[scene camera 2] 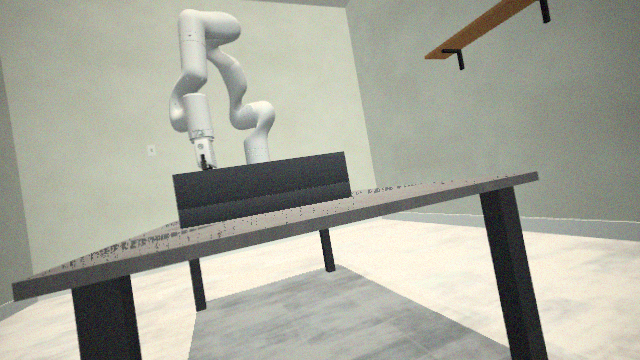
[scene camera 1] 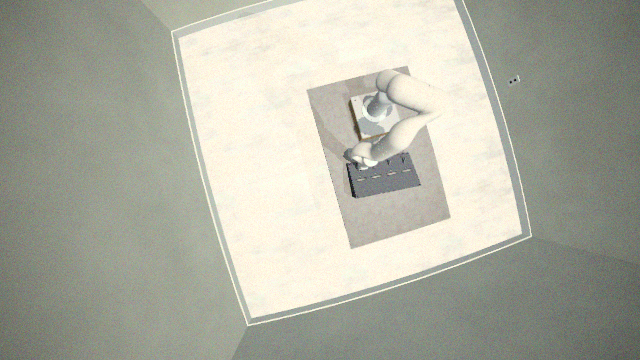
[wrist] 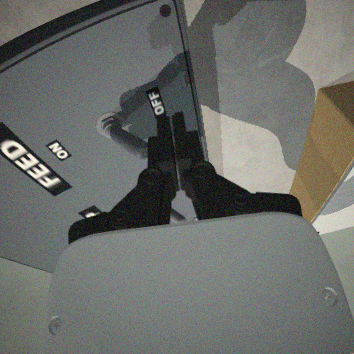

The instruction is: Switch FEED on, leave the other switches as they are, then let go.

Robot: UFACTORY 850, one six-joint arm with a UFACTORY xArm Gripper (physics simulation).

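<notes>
The dark switch panel (scene camera 1: 387,186) (scene camera 2: 260,180) (wrist: 85,65) stands on the table. In the wrist view, the FEED label (wrist: 32,162) is at the left, with the ON label (wrist: 59,150) beside it and the OFF label (wrist: 156,101) farther right. The FEED lever (wrist: 125,139) has its base between ON and OFF and slants down-right in the view; its free end is hidden behind the left finger. My gripper (wrist: 172,130) (scene camera 2: 207,167) is shut with nothing between the fingers, close beside that lever on the OFF side. Contact cannot be told.
Two other levers (scene camera 1: 389,161) (scene camera 1: 403,159) show farther along the panel. Part of another label (wrist: 91,212) shows beside my gripper. The robot's base block (scene camera 1: 372,130) (wrist: 325,140) is behind the panel on the table (scene camera 1: 400,215) (scene camera 2: 425,196). A wooden shelf (scene camera 2: 480,30) is on the wall.
</notes>
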